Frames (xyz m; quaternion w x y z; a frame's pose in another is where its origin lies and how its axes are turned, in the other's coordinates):
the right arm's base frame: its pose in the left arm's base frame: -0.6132 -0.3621 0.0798 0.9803 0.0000 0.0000 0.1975
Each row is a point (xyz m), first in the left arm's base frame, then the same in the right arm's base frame.
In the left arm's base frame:
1: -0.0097 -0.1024 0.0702
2: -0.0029 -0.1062 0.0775
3: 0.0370 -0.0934 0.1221
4: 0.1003 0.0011 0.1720
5: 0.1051 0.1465 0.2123
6: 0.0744 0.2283 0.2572
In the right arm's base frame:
1: 0.6570 0.0058 -0.0096
2: 0.6618 -0.0004 -0.0023
3: 0.7035 -0.0040 0.0423
4: 0.7985 0.0586 0.0922
5: 0.8592 0.1908 0.1325
6: 0.8626 0.2781 0.1774

